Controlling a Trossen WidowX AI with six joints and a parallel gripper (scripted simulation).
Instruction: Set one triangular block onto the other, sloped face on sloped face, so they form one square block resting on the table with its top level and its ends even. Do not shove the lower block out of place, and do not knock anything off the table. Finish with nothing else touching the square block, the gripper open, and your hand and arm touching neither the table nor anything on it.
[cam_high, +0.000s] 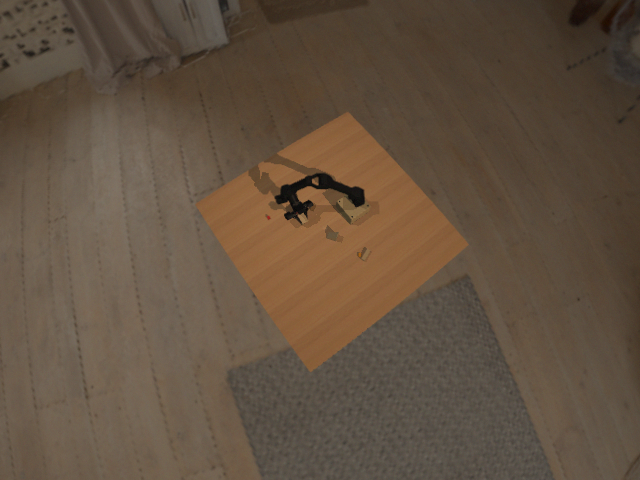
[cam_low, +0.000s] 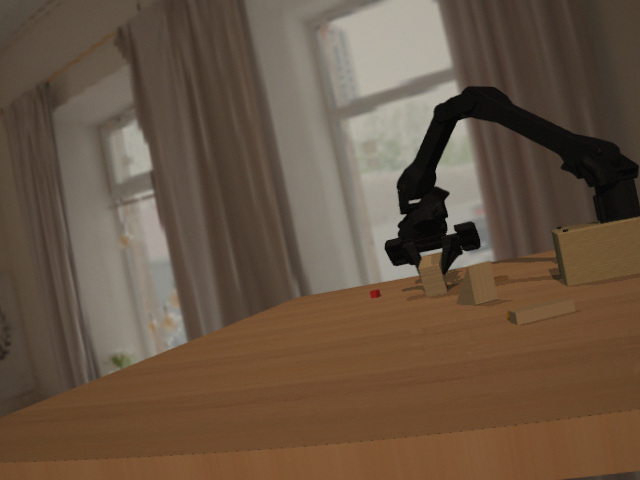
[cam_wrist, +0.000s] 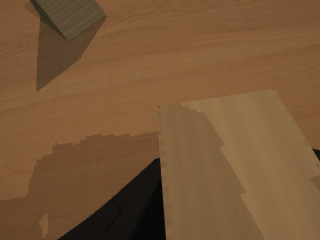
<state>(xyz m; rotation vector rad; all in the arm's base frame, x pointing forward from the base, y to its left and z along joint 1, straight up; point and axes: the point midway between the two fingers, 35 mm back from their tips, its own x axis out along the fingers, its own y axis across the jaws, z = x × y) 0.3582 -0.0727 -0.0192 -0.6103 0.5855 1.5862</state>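
Right now my gripper tip is 100 mm past the tan piece, 70 mm to the left of it and 40 mm above it.
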